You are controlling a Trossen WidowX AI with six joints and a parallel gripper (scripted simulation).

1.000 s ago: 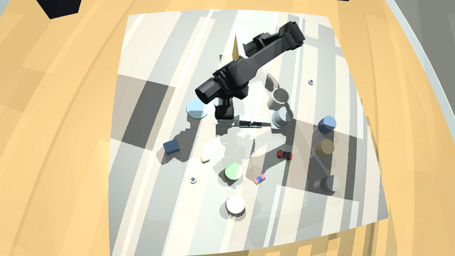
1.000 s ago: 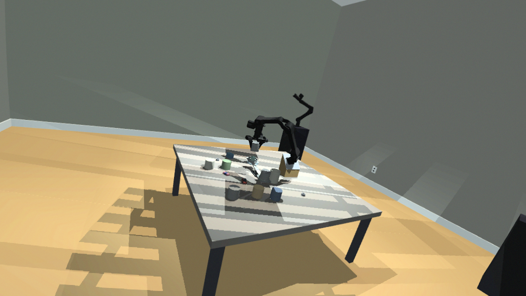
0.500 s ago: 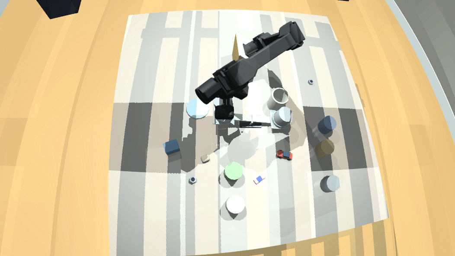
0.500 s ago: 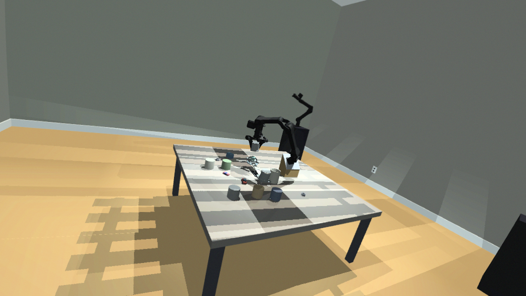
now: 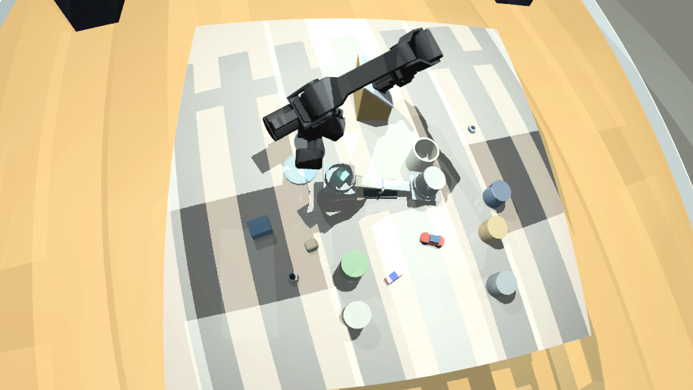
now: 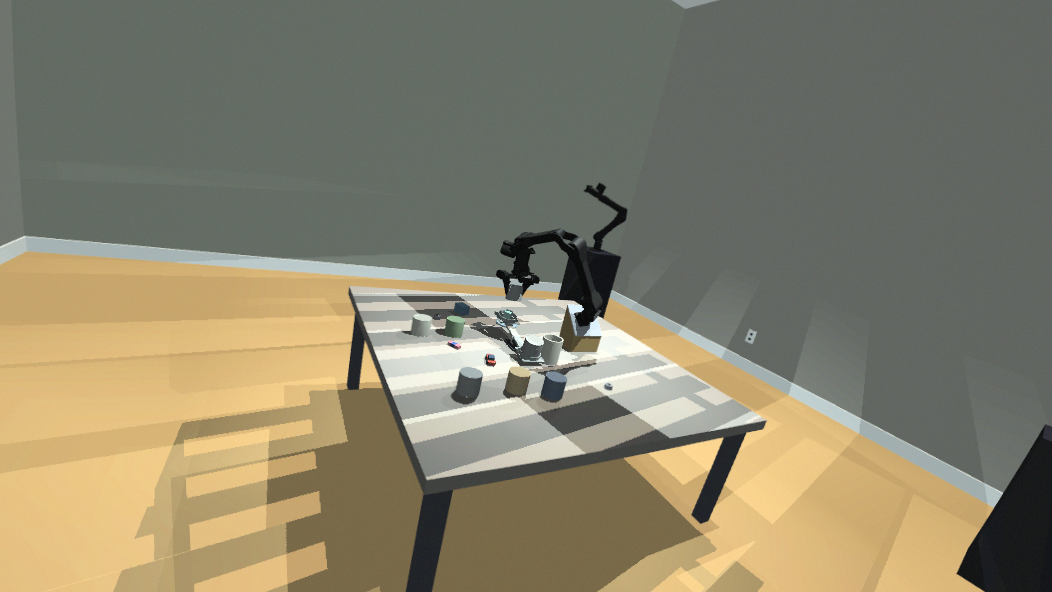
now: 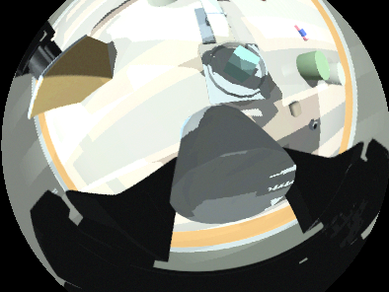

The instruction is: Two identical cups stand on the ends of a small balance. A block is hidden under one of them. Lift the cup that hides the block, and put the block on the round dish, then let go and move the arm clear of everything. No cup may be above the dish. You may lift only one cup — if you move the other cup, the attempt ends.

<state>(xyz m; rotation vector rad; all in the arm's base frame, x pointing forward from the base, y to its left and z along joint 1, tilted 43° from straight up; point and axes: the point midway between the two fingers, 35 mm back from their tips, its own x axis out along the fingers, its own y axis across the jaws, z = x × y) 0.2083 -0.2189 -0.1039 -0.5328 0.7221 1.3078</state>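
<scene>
The teal block lies 80 mm to the left of my gripper tip, 60 mm below it and 60 mm ahead of it. The rest, counted from my gripper tip: pebble 220 mm ahead, 140 mm below, 30 mm to the right; then blue box 160 mm to the right, 150 mm ahead, 130 mm below; then round pale-blue dish 140 mm below, 30 mm to the right, 20 mm behind.
</scene>
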